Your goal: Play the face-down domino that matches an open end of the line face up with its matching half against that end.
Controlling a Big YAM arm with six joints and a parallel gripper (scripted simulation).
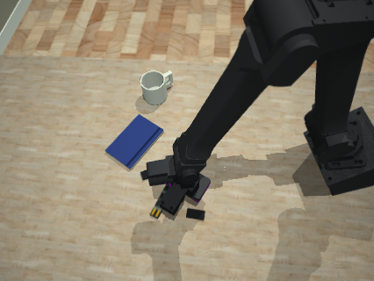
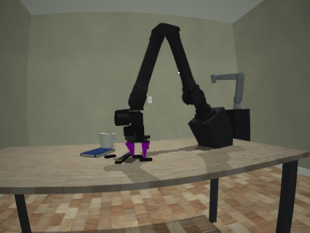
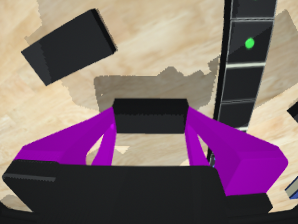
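Right now the white mug is 17 cm ahead of my hand, 34 cm to the right of it and 3 cm above it. The rest, counted from my hand: black domino: right at my hand; then blue book: 20 cm ahead, 15 cm to the right.
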